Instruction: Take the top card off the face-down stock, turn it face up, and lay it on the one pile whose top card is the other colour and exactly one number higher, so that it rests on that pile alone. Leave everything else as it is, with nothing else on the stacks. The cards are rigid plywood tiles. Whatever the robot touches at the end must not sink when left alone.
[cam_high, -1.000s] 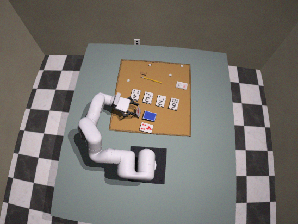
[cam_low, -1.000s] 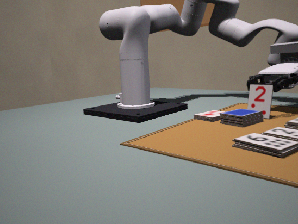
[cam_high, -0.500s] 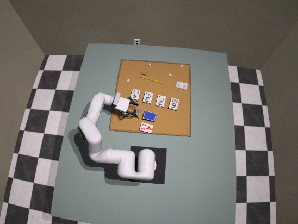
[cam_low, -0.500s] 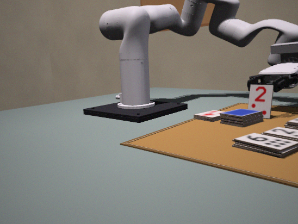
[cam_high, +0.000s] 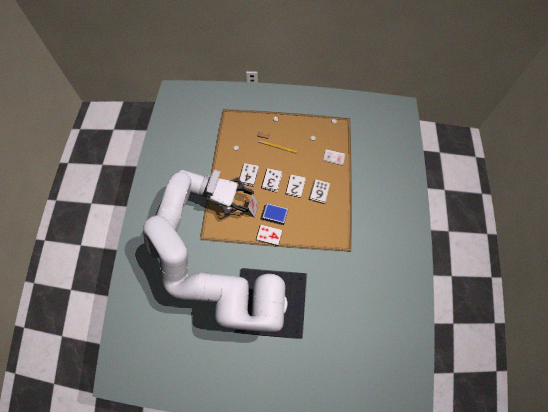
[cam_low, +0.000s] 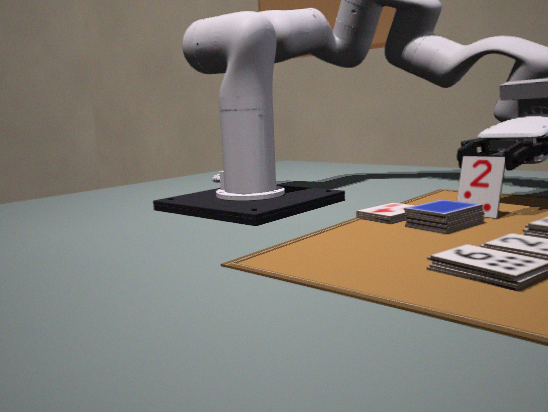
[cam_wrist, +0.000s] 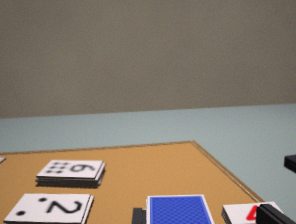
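Right now the red 2 card is 40 mm below my hand and 20 mm to the right of it. Round my hand: brown mat 170 mm ahead, 120 mm to the right, 100 mm below; then red 4 card 110 mm behind, 90 mm to the right, 80 mm below; then black 4 card 150 mm ahead, 70 mm below, 10 mm to the left.
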